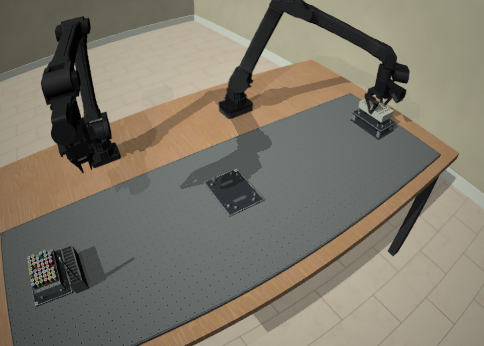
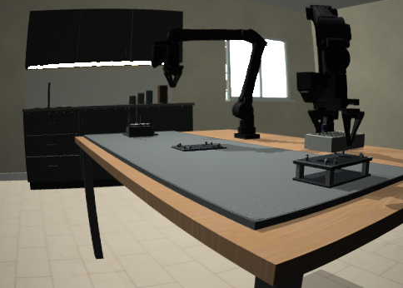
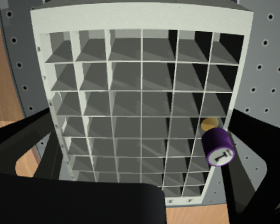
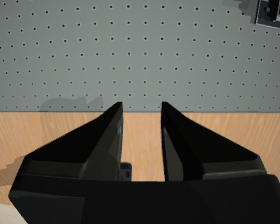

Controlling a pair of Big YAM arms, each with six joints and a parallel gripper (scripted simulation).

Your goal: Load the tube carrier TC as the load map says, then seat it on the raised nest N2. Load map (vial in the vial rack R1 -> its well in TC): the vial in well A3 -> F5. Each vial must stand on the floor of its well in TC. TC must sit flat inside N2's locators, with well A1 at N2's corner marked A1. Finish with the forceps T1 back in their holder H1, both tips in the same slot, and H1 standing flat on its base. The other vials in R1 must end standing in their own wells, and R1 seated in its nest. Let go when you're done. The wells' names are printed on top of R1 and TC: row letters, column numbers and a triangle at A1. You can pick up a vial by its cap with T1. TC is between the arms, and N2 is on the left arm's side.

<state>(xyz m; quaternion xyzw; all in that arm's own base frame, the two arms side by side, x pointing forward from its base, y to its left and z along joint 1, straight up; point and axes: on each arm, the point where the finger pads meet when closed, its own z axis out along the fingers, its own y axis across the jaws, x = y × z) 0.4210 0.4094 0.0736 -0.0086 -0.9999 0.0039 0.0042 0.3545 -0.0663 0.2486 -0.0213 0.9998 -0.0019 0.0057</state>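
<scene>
Now: the tube carrier TC right at my left hand. From my left hand the other things lie so: holder H1 (1230 mm to the right, 80 mm ahead, 70 mm below).
</scene>
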